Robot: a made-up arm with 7 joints. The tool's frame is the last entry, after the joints.
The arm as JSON. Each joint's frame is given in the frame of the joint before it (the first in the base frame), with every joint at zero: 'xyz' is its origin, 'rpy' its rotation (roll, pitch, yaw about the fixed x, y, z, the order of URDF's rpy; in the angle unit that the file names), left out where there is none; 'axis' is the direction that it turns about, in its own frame. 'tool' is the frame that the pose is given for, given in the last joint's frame.
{
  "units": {
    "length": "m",
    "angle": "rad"
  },
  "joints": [
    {
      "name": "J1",
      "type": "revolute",
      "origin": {
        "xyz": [
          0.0,
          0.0,
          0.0
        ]
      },
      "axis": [
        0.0,
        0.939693,
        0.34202
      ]
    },
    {
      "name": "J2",
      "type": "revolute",
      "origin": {
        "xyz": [
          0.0,
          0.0,
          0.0
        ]
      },
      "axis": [
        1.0,
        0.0,
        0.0
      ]
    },
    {
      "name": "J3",
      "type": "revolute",
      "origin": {
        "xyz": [
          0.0,
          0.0,
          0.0
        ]
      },
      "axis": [
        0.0,
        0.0,
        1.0
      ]
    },
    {
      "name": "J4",
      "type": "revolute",
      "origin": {
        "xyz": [
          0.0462,
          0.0,
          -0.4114
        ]
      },
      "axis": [
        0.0,
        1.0,
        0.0
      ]
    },
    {
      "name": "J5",
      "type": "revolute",
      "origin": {
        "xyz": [
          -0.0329,
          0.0,
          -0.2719
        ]
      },
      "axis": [
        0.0,
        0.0,
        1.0
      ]
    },
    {
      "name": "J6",
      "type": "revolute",
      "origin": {
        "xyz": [
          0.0,
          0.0,
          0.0
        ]
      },
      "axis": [
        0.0,
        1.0,
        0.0
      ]
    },
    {
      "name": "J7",
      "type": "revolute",
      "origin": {
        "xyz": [
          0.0,
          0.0,
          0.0
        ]
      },
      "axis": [
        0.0,
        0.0,
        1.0
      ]
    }
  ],
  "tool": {
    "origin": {
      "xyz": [
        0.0,
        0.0,
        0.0
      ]
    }
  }
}
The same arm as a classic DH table. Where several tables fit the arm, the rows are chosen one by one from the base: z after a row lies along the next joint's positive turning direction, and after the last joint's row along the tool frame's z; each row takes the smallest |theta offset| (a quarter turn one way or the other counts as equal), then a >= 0, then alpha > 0; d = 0 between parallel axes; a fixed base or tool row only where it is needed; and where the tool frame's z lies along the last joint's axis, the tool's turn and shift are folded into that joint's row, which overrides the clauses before.
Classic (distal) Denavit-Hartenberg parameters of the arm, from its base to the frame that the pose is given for. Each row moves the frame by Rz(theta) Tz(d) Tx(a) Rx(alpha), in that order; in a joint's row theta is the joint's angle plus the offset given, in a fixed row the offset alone. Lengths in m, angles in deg.
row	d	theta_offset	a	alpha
base (fixed)	0	0	0	-70
J1	0	90	0	90
J2	0	70	0	-90
J3	-0.4114	-90	0.0462	-90
J4	0	0	-0.0329	90
J5	-0.2719	0	0	-90
J6	0	0	0	90
J7	0	0	0	0

